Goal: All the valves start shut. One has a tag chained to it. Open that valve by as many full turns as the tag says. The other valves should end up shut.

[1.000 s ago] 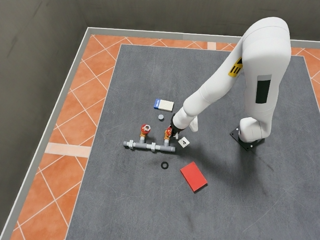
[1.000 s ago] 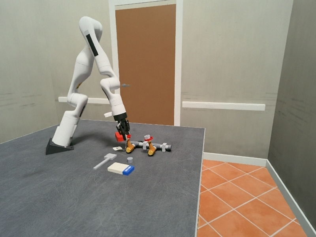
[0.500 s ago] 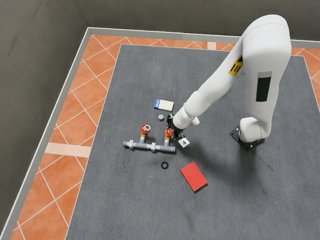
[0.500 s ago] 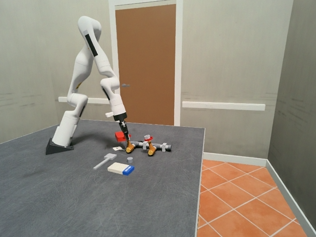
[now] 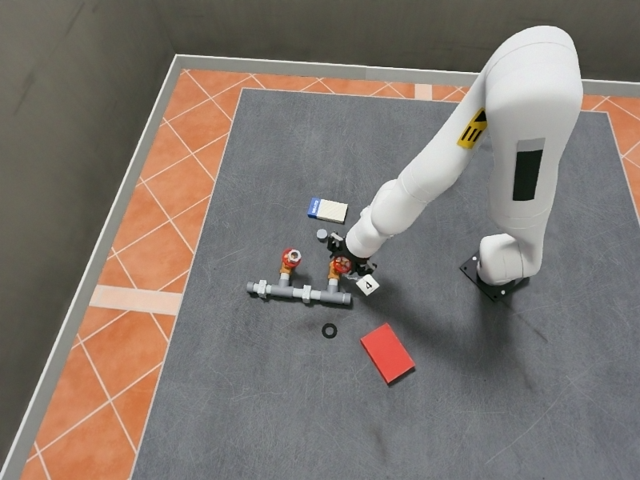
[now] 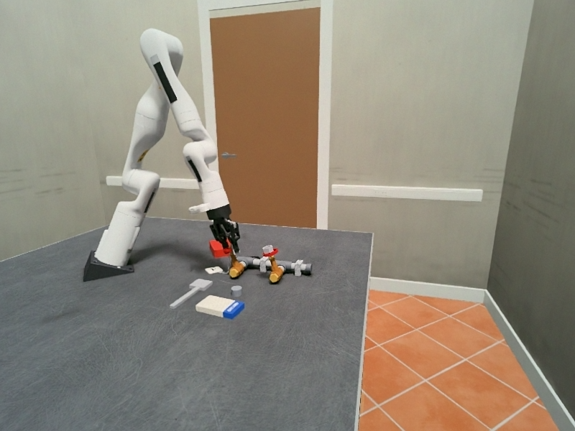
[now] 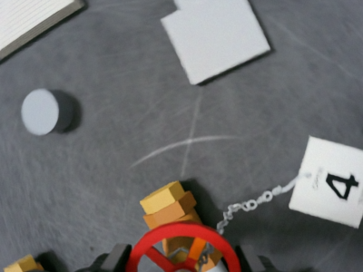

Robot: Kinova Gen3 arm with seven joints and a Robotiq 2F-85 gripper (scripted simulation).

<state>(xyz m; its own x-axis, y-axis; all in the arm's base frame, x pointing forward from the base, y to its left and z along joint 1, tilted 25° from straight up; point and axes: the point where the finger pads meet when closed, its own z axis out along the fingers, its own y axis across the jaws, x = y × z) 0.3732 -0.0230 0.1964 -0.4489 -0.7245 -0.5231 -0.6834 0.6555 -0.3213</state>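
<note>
Now: the white tag 70 mm behind my hand, 20 mm to the left of it and 90 mm below it. Also, from my hand: grey paddle (60 mm behind, 130 mm to the right, 90 mm below); blue box (50 mm ahead, 210 mm to the right, 80 mm below); red block (120 mm behind, 200 mm to the left, 80 mm below).
</note>
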